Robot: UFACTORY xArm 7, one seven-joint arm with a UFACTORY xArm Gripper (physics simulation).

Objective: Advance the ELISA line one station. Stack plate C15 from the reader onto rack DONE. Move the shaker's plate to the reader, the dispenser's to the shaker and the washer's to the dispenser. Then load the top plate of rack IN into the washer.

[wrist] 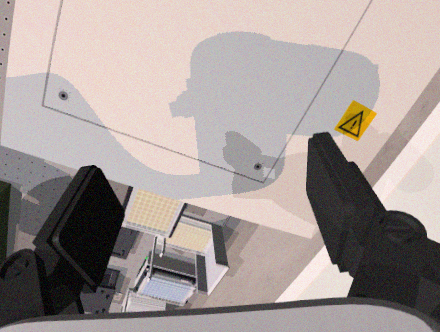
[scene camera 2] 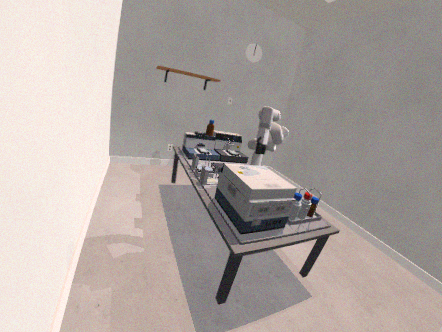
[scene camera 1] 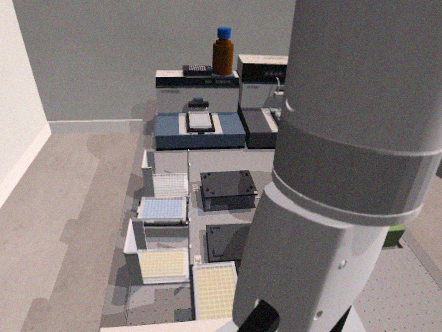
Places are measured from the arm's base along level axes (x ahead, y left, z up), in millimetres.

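Pixels of known places: gripper, fingertip midpoint: [wrist: 206, 176] [scene camera 2: 260, 154].
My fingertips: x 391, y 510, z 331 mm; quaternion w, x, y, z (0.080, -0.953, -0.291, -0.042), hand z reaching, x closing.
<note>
Ahead of a thing's pixels: the offset from my fingertips to its middle. "spot": to the spot under its first point. Level surfaces: height alone.
My gripper [wrist: 206, 176] is open and empty, high above the reader's pale top @(dz -114 mm) [wrist: 125, 45] [scene camera 2: 260, 177]. A yellow plate @(dz -257, dx +17, dy -215 mm) [scene camera 1: 216, 292] [wrist: 154, 211] lies beside the reader; its label is unreadable. Rack DONE holds another yellow plate @(dz -368, dx +130, dy -371 mm) [scene camera 1: 164, 264] [wrist: 190, 237]. A blue plate @(dz -322, dx +127, dy -517 mm) [scene camera 1: 162, 208] [wrist: 166, 289] sits on the shaker, between the racks. Pale plates @(dz -356, dx +115, dy -673 mm) [scene camera 1: 170, 185] [wrist: 145, 303] are in rack IN. At the back, a white plate @(dz -294, dx -15, dy -997 mm) [scene camera 1: 200, 120] sits on the blue-based instrument @(spot: dz -329, dx +117, dy -912 mm) [scene camera 1: 167, 138]; the dark-based instrument @(spot: dz -338, dx -252, dy -901 mm) [scene camera 1: 260, 139] is partly hidden by the arm.
Two black blocks @(spot: dz -324, dx -72, dy -606 mm) [scene camera 1: 228, 185] @(spot: dz -351, dx -33, dy -408 mm) [scene camera 1: 225, 242] stand beside the racks. A brown bottle @(spot: dz -78, dx -120, dy -1130 mm) [scene camera 1: 223, 57] [scene camera 2: 210, 128] stands on the blue-based instrument. Several bottles @(dz -260, dx -366, dy +199 mm) [scene camera 2: 306, 204] stand right of the reader. The arm [scene camera 1: 330, 200] covers much of scene camera 1's right side.
</note>
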